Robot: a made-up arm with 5 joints. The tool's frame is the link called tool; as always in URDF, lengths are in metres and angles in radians.
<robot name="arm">
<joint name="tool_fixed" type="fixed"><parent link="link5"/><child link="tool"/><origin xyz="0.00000 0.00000 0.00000" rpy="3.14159 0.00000 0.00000"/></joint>
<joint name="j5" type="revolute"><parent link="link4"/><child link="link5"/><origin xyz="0.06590 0.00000 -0.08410"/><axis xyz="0 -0.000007 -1"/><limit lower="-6.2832" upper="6.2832" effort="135" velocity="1.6"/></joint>
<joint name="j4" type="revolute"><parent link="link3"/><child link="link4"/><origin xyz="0.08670 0.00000 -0.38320"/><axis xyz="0 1 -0.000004"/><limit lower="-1.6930" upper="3.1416" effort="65" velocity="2.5"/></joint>
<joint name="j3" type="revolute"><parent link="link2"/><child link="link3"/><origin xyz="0.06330 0.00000 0.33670"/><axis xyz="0 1 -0.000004"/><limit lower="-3.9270" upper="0.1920" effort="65" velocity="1.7"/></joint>
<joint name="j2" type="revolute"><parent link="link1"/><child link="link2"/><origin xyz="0.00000 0.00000 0.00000"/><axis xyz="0 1 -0.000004"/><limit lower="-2.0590" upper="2.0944" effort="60" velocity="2.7"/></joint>
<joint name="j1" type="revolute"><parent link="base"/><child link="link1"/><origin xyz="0.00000 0.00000 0.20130"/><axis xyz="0 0 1"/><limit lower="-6.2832" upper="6.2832" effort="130" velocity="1.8"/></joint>
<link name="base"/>
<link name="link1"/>
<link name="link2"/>
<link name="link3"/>
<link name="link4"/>
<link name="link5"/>
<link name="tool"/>
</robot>
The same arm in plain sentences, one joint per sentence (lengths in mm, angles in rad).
The arm has five revolute joints in a row. What follows holds with every joint at zero, and every direction is one of the base frame's. The first joint lies 201.3 mm along +z from the base frame's origin and rotates about +z, from -6.2832 to 6.2832 rad. The second joint lies at the same point as the first joint and rotates about +y, from -2.059 to 2.0944 rad. The third joint lies 63.3 mm along +x and 336.7 mm along +z from the second joint and rotates about +y, from -3.927 to 0.192 rad. The fourth joint lies 86.7 mm along +x and 383.2 mm along -z from the third joint and rotates about +y, from -1.693 to 3.1416 rad. The fifth joint lies 65.9 mm along +x and 84.1 mm along -z from the fourth joint and rotates about -z, from -6.2832 to 6.2832 rad. The tool frame, which is the frame that the pose is given for, lies at the same point as the fifth joint; its axes are the base frame's turned by roll 3.1416, pitch 0 and yaw 0 rad (as in URDF: about the fixed x, then y, then z).
